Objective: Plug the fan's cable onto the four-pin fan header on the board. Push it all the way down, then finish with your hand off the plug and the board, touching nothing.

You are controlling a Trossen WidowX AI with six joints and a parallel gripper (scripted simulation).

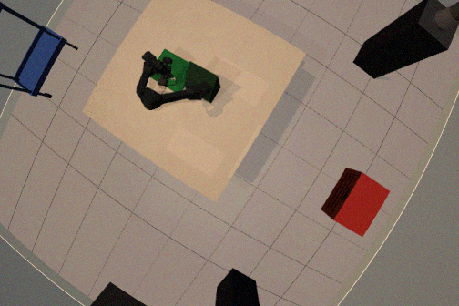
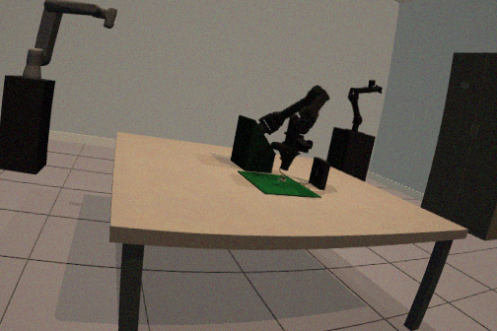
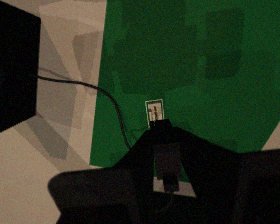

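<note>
The green board is 4 cm ahead of my gripper tip, 4 cm to the right of it and 8 cm below it. Also, from my gripper tip: black fan (1 cm ahead, 16 cm to the left, 1 cm below); then dark fan plug (1 cm behind, 1 cm above).
</note>
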